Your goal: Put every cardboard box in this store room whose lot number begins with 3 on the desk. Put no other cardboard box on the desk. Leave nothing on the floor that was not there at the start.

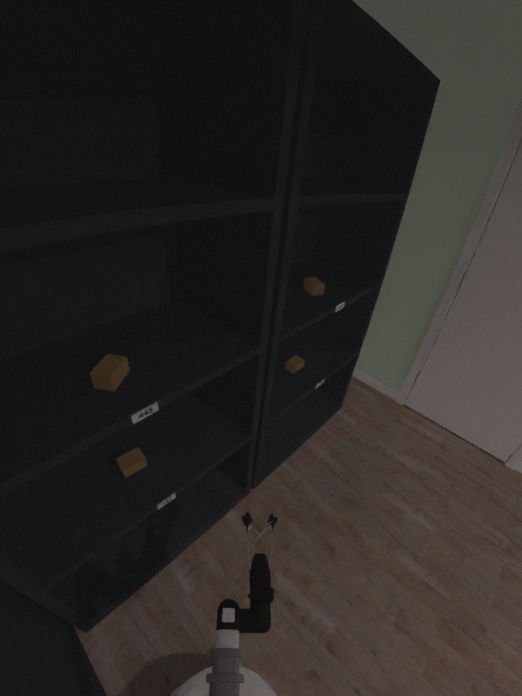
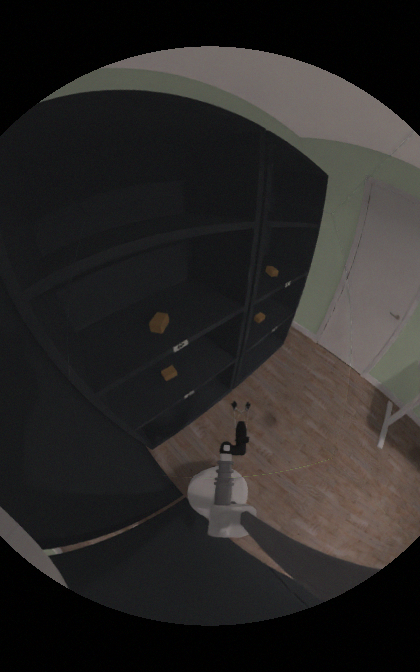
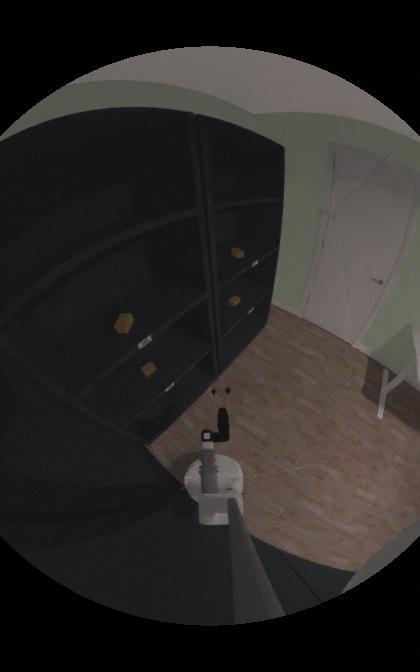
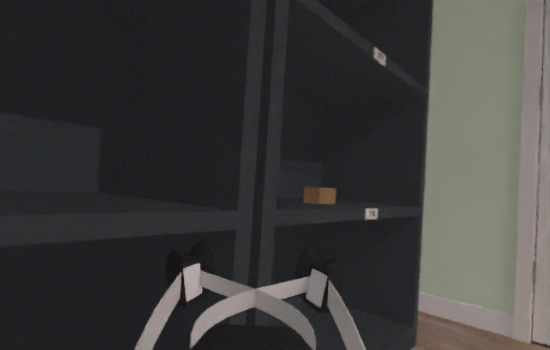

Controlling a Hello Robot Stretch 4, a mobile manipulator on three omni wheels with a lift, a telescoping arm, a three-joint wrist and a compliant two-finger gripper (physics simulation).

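Places are measured from the robot's base along level axes (x ahead, y left, z up), in metres.
Pixels of known places: gripper, fingertip midpoint: [image 1: 259, 512] [image 4: 255, 263].
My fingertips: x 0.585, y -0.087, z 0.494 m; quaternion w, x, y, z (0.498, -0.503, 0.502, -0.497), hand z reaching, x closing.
Observation:
Ahead of a thing's pixels: the offset from my fingertips to its top centre. "spot": to the spot under its first point.
Four brown cardboard boxes stand in a dark shelf unit [image 1: 283, 185] [image 2: 260, 190] [image 3: 202, 165] [image 4: 255, 100]. Left bay: an upper box {0.125 m ahead, 0.446 m left, 0.518 m up} [image 1: 110, 372] [image 2: 159, 323] [image 3: 124, 323] above a label {spot: 0.024 m ahead, 0.327 m left, 0.455 m up} [image 1: 144, 412] that seems to read 443, and a lower box {0.146 m ahead, 0.478 m left, 0.061 m up} [image 1: 132, 462] [image 2: 169, 373] [image 3: 148, 369]. Right bay: an upper box {0.814 m ahead, 0.215 m right, 0.518 m up} [image 1: 314, 286] [image 2: 272, 271] [image 3: 237, 253] and a lower box {0.801 m ahead, 0.191 m right, 0.061 m up} [image 1: 294, 364] [image 2: 259, 317] [image 3: 234, 301] [image 4: 320, 195]. The other labels are too small to read. My gripper [image 1: 260, 521] [image 2: 241, 405] [image 3: 221, 391] [image 4: 255, 263] is open and empty, in front of the shelves.
A white leg frame [image 2: 385, 425] [image 3: 383, 395] stands at the right; whether it is the desk's cannot be told. A closed door [image 1: 471, 337] [image 2: 380, 270] [image 3: 362, 240] is in the wall right of the shelves. Large dark furniture [image 2: 50, 450] [image 3: 60, 480] is close at the left and behind my base.

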